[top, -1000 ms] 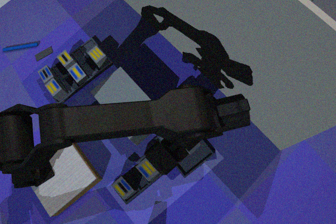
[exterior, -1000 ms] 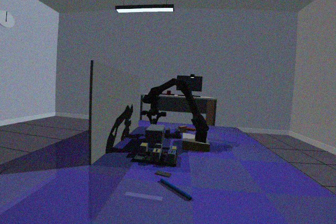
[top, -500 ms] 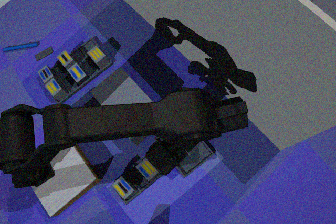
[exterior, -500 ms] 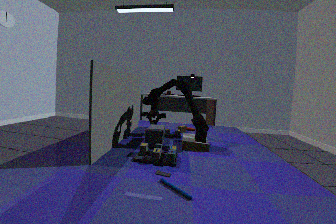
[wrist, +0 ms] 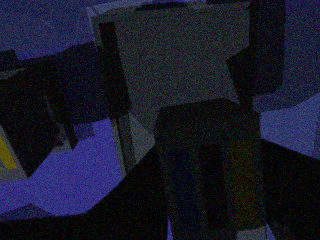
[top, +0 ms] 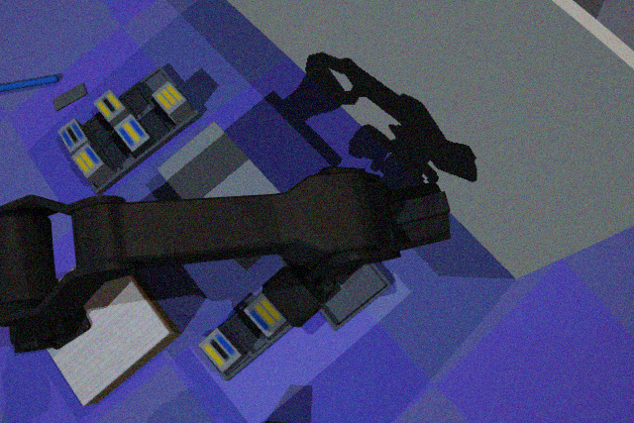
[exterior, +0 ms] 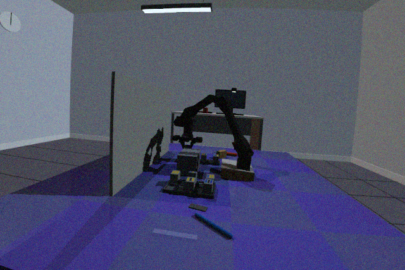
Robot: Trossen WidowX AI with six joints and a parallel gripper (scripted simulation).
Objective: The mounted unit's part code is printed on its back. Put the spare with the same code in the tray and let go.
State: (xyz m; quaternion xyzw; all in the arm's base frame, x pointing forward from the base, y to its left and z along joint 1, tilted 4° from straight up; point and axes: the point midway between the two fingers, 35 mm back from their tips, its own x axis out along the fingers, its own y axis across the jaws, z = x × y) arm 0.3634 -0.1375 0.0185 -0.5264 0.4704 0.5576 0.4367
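The dark flat tray is 50 mm below my gripper tip and 10 mm behind it. Round my gripper tip: tall dark panel: 200 mm to the left, 170 mm above, 150 mm ahead; then small rack: 150 mm behind, 50 mm below, 10 mm to the right; then mounted unit: 170 mm to the left, 80 mm behind.
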